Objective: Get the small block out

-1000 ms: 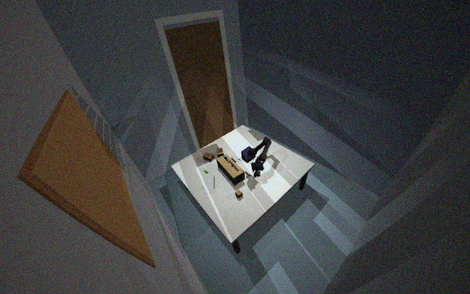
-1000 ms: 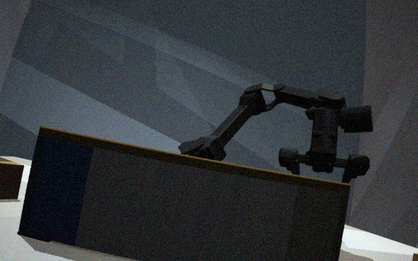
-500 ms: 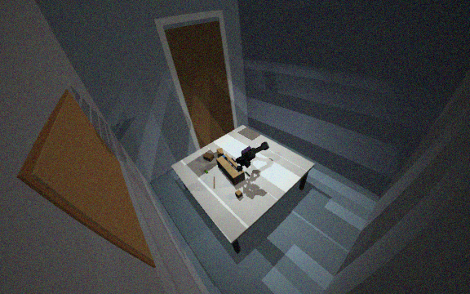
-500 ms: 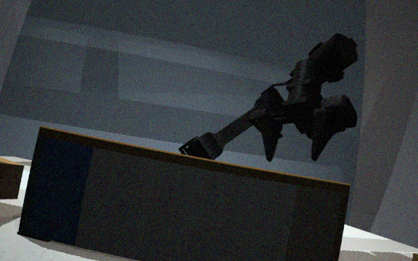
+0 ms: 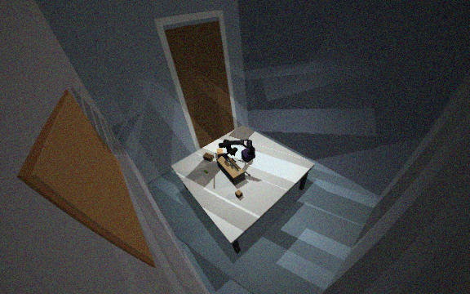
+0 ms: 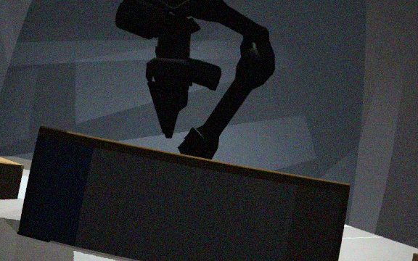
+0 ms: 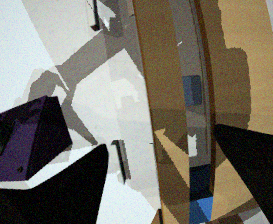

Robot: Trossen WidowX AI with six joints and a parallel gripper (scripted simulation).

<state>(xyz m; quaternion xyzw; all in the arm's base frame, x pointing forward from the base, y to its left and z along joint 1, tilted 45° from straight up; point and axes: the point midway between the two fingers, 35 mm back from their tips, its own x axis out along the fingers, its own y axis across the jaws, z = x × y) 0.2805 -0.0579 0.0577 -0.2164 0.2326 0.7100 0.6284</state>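
My gripper tip is now 30 mm short of the tan box, 50 mm to the right of it and 100 mm above it. The rest, counted from my gripper tip: thin stick 300 mm ahead, 60 mm to the left, 150 mm below.
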